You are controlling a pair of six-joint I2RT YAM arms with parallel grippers.
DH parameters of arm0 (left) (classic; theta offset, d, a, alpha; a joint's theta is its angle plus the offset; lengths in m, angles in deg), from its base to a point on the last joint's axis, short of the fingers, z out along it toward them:
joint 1: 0 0.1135 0.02 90
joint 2: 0 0 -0.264 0
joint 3: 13.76 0 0.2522 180
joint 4: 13.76 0 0.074 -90
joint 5: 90 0 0 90
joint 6: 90 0.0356 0 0
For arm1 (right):
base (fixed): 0 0 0 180
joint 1: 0 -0.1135 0.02 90
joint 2: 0 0 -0.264 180
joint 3: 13.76 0 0.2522 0
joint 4: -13.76 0 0.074 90
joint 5: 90 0 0 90
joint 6: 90 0.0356 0 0
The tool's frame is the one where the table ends.
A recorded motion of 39 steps. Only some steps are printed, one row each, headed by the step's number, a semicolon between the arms.
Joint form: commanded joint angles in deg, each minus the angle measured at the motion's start. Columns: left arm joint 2, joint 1, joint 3, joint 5, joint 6, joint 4; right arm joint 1, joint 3, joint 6, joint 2, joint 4, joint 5.
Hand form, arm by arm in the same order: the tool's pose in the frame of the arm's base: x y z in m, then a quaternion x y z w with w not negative. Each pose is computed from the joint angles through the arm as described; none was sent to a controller.
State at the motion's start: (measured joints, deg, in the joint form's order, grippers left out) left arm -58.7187 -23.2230 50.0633 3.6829 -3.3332 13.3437; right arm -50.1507 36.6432 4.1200 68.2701 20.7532 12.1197
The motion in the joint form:
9: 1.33 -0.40 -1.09 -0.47 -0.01 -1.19; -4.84 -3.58 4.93 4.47 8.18 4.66
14: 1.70 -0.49 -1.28 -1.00 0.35 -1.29; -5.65 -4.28 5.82 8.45 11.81 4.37
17: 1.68 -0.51 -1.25 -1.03 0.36 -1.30; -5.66 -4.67 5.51 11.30 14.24 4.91
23: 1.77 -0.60 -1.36 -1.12 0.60 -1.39; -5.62 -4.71 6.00 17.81 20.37 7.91
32: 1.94 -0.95 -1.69 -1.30 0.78 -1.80; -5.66 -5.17 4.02 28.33 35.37 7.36
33: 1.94 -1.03 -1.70 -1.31 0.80 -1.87; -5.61 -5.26 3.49 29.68 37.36 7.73
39: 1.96 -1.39 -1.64 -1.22 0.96 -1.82; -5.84 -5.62 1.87 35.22 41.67 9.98
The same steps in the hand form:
9: 0.2112 -0.0945 0.3209 0.16037 0.80602 -0.15514 0.54821; 0.1660 0.2191 0.2352 -0.21168 0.73786 0.23928 0.59457
14: 0.2100 -0.0941 0.3212 0.16076 0.80458 -0.15060 0.55148; 0.1670 0.2278 0.2200 -0.21592 0.74254 0.24531 0.58466
17: 0.2100 -0.0941 0.3214 0.16081 0.80447 -0.15047 0.55166; 0.1700 0.2316 0.2091 -0.21755 0.74632 0.23701 0.58267
23: 0.2096 -0.0943 0.3212 0.16263 0.80375 -0.14923 0.55250; 0.1781 0.2401 0.1893 -0.19926 0.75243 0.21907 0.58834
32: 0.2087 -0.0953 0.3205 0.16527 0.80195 -0.14919 0.55434; 0.1863 0.2531 0.1619 -0.20237 0.72994 0.22982 0.61107
33: 0.2086 -0.0956 0.3206 0.16588 0.80152 -0.14950 0.55470; 0.1874 0.2538 0.1583 -0.20154 0.72699 0.22682 0.61597
39: 0.2079 -0.0969 0.3209 0.16993 0.80051 -0.15114 0.55449; 0.1889 0.2561 0.1360 -0.20624 0.73366 0.19878 0.61619

